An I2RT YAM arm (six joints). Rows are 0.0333 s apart.
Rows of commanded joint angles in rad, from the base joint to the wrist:
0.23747, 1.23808, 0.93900, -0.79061, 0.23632, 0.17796
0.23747, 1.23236, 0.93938, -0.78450, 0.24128, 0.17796
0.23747, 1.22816, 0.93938, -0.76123, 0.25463, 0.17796
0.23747, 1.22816, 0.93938, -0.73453, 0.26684, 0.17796
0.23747, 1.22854, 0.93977, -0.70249, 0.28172, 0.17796
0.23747, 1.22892, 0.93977, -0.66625, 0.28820, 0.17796
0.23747, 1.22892, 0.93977, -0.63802, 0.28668, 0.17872
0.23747, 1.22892, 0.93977, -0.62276, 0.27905, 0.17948
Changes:
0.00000, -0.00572, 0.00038, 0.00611, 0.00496, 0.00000
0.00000, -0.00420, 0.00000, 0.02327, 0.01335, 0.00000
0.00000, 0.00000, 0.00000, 0.02670, 0.01221, 0.00000
0.00000, 0.00038, 0.00039, 0.03204, 0.01488, 0.00000
0.00000, 0.00038, 0.00000, 0.03624, 0.00648, 0.00000
0.00000, 0.00000, 0.00000, 0.02823, -0.00152, 0.00076
0.00000, 0.00000, 0.00000, 0.01526, -0.00763, 0.00076

